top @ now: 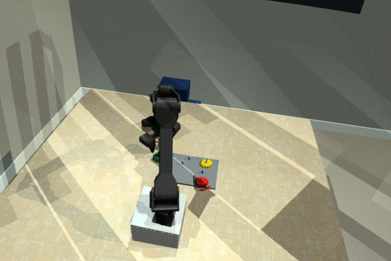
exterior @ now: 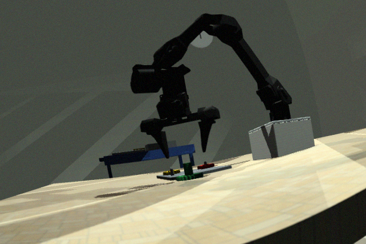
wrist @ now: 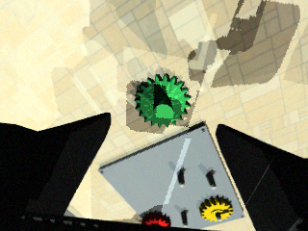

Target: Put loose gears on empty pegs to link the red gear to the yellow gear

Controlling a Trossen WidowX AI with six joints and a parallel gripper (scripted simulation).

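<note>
My gripper tip is now 40 mm above the green gear. Also, from my gripper tip: yellow gear: 210 mm to the right, 40 mm below, 10 mm ahead; red gear: 210 mm to the right, 100 mm behind, 40 mm below; grey board: 160 mm to the right, 50 mm below, 40 mm behind.
</note>
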